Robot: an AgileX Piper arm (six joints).
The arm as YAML. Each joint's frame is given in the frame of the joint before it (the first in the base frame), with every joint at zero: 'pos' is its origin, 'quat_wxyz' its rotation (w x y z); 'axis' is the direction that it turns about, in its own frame. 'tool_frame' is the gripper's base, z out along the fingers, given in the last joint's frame.
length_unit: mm
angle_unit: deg
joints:
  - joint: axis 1
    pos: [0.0, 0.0, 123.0]
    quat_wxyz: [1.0, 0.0, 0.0, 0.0]
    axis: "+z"
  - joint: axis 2
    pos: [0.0, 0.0, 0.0]
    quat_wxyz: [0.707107, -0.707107, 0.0, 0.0]
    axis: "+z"
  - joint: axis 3
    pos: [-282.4, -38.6, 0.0]
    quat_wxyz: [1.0, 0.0, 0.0, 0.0]
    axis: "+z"
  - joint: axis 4
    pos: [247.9, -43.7, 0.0]
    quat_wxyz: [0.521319, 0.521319, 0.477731, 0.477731]
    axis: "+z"
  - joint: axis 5
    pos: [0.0, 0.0, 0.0]
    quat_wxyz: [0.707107, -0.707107, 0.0, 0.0]
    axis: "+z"
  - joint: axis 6
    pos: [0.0, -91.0, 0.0]
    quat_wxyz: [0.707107, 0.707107, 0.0, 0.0]
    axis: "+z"
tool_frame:
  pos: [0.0, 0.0, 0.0]
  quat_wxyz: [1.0, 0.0, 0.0, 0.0]
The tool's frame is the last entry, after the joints.
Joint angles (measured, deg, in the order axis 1, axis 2, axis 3, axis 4, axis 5, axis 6), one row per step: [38.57 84.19 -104.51 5.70 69.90 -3.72]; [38.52 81.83 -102.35 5.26 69.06 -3.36]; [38.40 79.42 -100.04 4.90 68.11 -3.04]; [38.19 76.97 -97.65 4.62 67.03 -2.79]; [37.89 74.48 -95.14 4.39 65.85 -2.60]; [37.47 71.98 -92.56 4.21 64.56 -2.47]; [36.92 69.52 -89.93 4.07 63.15 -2.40]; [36.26 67.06 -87.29 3.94 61.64 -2.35]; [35.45 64.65 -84.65 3.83 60.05 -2.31]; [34.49 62.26 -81.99 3.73 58.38 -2.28]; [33.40 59.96 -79.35 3.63 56.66 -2.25]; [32.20 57.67 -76.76 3.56 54.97 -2.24]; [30.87 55.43 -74.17 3.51 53.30 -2.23]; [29.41 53.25 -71.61 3.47 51.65 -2.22]
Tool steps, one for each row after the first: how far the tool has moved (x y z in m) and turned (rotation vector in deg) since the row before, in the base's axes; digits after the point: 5 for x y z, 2 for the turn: [-0.00801 -0.00759 0.00205 0.54 -0.85 -0.56]; [-0.00792 -0.00777 0.00122 0.59 -0.83 -0.57]; [-0.00778 -0.00797 0.00069 0.67 -0.89 -0.58]; [-0.00761 -0.00814 -0.00011 0.69 -0.91 -0.61]; [-0.00728 -0.00828 -0.00078 0.72 -0.96 -0.67]; [-0.00672 -0.00823 -0.00155 0.72 -1.00 -0.75]; [-0.00646 -0.00829 -0.00196 0.76 -1.08 -0.84]; [-0.00594 -0.00826 -0.00251 0.78 -1.11 -0.98]; [-0.00557 -0.00830 -0.00303 0.78 -1.15 -1.12]; [-0.00500 -0.00806 -0.00359 0.75 -1.15 -1.25]; [-0.00500 -0.00803 -0.00380 0.74 -1.17 -1.33]; [-0.00472 -0.00786 -0.00437 0.69 -1.12 -1.45]; [-0.00444 -0.00768 -0.00478 0.65 -1.09 -1.57]
